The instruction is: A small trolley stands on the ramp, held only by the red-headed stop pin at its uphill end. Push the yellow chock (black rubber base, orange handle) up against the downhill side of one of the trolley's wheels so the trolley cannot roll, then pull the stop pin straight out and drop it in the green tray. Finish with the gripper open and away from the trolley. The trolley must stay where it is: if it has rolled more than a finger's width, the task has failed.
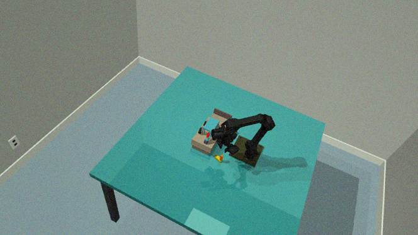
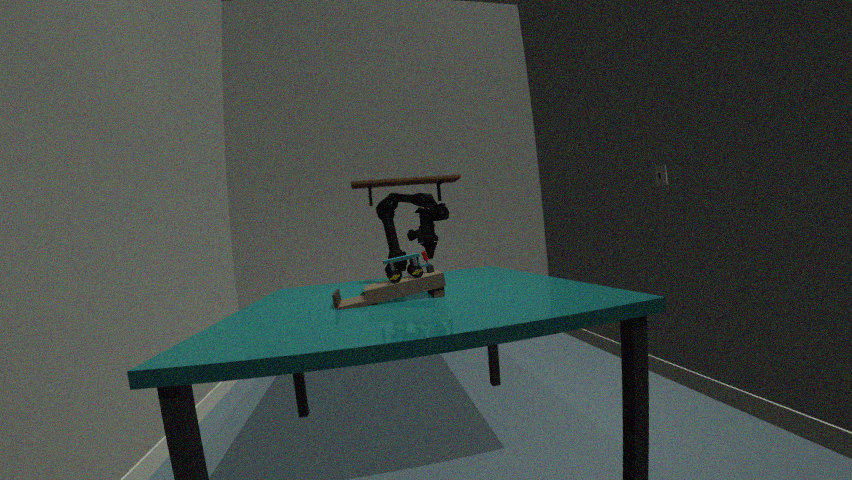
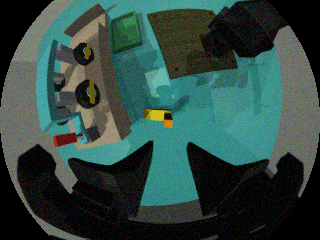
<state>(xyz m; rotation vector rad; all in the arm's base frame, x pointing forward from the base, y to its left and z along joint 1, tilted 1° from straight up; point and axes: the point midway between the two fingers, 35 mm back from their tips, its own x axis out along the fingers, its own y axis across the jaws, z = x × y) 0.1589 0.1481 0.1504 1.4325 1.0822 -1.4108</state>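
Right now the yellow chock is 11 cm below my gripper tip, 2 cm ahead of it and 1 cm to the right of it. From my gripper tip the other things lie so: ramp: 16 cm ahead, 13 cm to the right, 8 cm below; then red-headed stop pin: 14 cm ahead, 3 cm to the right; then blue trolley: 16 cm ahead, 13 cm to the right, 2 cm below.
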